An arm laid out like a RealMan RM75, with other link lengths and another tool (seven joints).
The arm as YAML. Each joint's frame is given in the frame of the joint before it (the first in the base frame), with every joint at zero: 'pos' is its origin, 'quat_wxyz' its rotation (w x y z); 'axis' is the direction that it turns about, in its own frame. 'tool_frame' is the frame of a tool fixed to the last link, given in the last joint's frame.
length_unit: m
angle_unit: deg
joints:
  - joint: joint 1
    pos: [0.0, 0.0, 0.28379]
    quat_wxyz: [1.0, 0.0, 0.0, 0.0]
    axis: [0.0, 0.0, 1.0]
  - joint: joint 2
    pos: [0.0, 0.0, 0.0]
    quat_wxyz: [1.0, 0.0, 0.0, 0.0]
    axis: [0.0, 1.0, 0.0]
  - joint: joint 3
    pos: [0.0, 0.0, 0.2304]
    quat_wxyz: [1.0, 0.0, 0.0, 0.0]
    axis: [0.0, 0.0, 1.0]
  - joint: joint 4
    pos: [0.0, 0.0, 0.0]
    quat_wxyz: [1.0, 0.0, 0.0, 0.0]
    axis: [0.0, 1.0, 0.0]
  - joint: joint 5
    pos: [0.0, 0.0, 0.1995]
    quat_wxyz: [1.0, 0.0, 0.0, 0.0]
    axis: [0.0, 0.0, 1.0]
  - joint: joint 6
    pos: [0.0, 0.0, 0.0]
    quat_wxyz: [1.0, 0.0, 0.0, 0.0]
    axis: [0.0, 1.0, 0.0]
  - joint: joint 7
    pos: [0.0, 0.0, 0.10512]
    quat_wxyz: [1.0, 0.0, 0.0, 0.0]
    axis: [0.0, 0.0, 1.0]
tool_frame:
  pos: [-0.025, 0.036, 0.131]
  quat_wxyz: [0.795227, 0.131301, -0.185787, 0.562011]
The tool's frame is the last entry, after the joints.
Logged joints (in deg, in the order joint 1, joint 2, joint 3, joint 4, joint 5, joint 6, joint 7), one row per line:
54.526, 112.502, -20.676, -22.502, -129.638, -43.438, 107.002
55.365, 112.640, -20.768, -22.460, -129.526, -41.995, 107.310
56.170, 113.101, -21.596, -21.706, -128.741, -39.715, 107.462
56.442, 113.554, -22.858, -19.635, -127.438, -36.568, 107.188
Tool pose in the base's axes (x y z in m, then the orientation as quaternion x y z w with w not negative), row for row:
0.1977, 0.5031, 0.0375, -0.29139, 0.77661, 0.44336, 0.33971
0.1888, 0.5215, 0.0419, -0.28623, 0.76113, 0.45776, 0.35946
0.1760, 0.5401, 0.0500, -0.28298, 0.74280, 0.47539, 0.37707
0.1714, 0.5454, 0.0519, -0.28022, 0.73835, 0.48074, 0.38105
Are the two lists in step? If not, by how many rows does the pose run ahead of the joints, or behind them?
The pose runs 2 rows behind the joints: the pose in row i belongs to the joints in row i - 2.
